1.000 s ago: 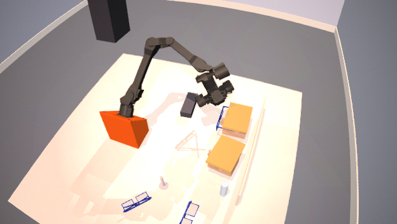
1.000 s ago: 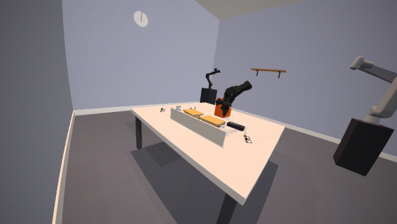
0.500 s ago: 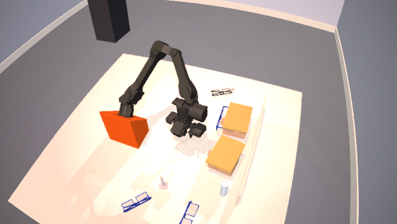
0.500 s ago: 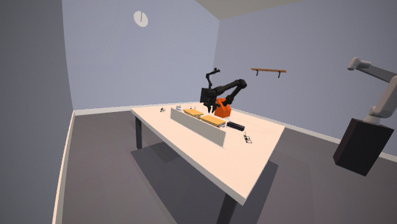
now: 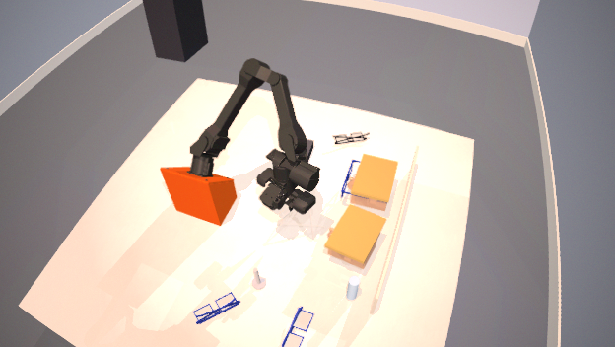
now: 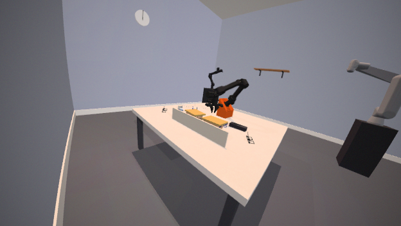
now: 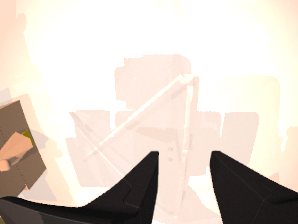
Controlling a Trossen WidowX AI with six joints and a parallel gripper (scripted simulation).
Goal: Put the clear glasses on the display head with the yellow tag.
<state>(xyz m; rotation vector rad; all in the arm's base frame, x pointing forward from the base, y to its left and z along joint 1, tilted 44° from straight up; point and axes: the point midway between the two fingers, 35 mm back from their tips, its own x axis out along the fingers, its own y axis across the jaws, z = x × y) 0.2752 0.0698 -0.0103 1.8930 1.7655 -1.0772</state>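
My gripper tip is 1 cm short of the peg, 24 cm to the left of it and 5 cm above it. Also, from my gripper tip: low wall (33 cm ahead, 10 cm to the left, 2 cm below); dark case (8 cm behind, 26 cm to the left, 6 cm below); pale cylinder (28 cm ahead, 17 cm to the right, 3 cm below).
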